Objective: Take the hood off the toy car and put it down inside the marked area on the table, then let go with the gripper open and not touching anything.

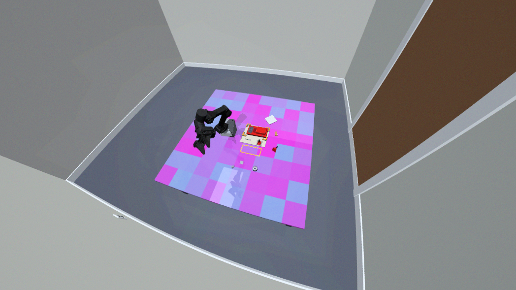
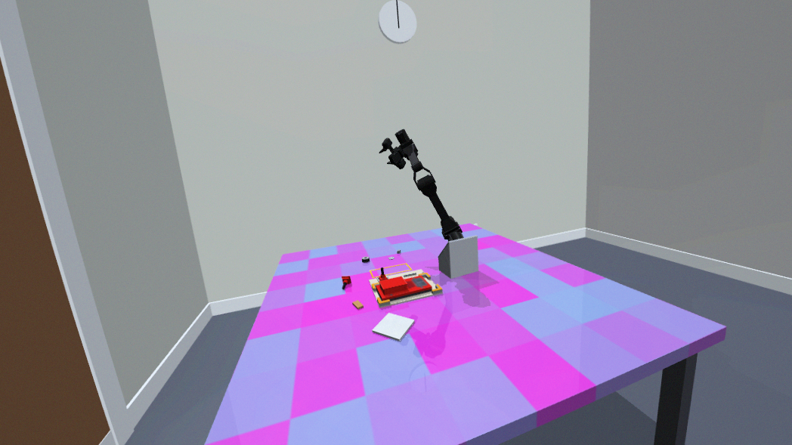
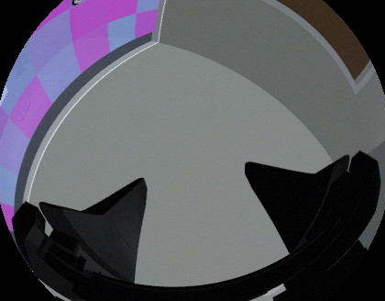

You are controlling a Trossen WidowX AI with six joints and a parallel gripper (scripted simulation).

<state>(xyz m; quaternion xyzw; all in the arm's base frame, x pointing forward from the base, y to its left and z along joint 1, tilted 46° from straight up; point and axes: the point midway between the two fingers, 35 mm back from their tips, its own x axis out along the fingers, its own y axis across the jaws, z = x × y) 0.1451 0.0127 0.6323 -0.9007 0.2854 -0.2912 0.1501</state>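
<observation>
My gripper tip is 11 cm short of the red hood, 57 cm to the right of it and 49 cm above it. From my gripper tip the other things lie so: small grey piece 4 cm ahead, 21 cm to the left, 53 cm below; black wheel 18 cm ahead, 19 cm to the left, 52 cm below; small brown block 25 cm ahead, 60 cm to the left, 53 cm below.
</observation>
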